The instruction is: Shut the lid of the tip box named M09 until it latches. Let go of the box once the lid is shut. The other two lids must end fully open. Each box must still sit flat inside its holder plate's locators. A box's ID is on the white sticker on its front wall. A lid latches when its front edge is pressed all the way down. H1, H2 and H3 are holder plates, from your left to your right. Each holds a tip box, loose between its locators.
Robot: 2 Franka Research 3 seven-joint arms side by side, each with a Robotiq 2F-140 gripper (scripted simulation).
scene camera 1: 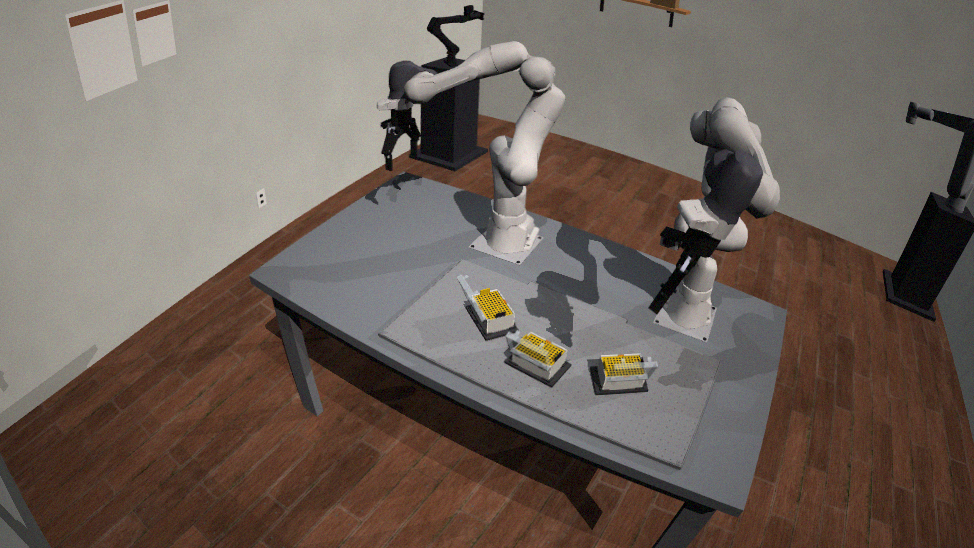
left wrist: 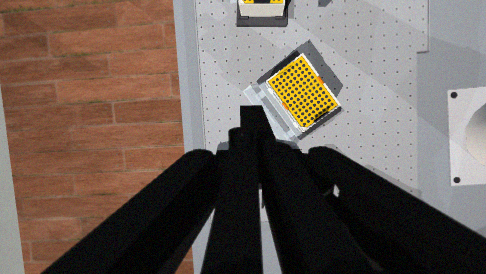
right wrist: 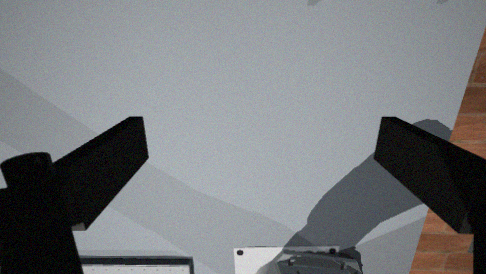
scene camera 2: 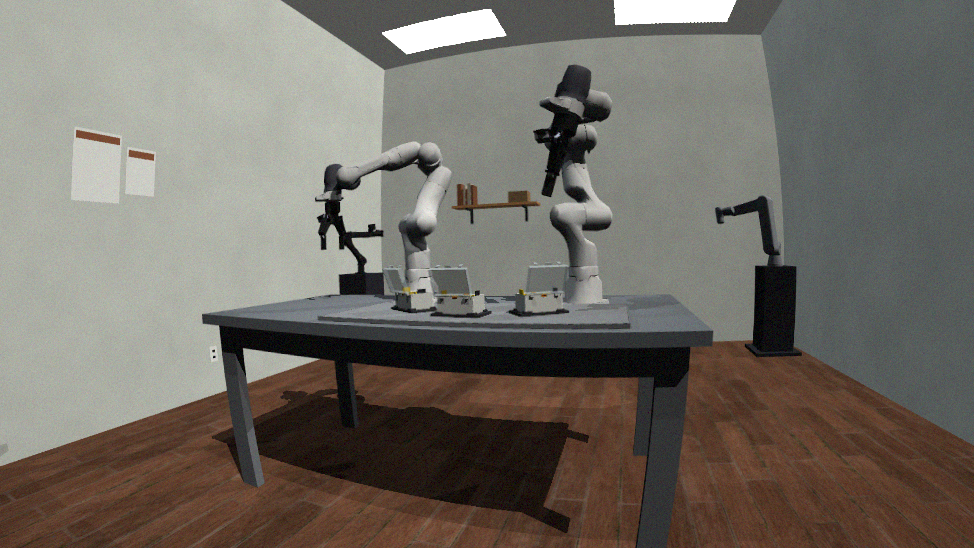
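My left gripper is visible at (scene camera 1: 653,309), (left wrist: 250,123) and (scene camera 2: 546,195). My right gripper appears at (scene camera 1: 401,162), (right wrist: 260,138) and (scene camera 2: 333,249). A tip box (scene camera 1: 557,365) is present too.
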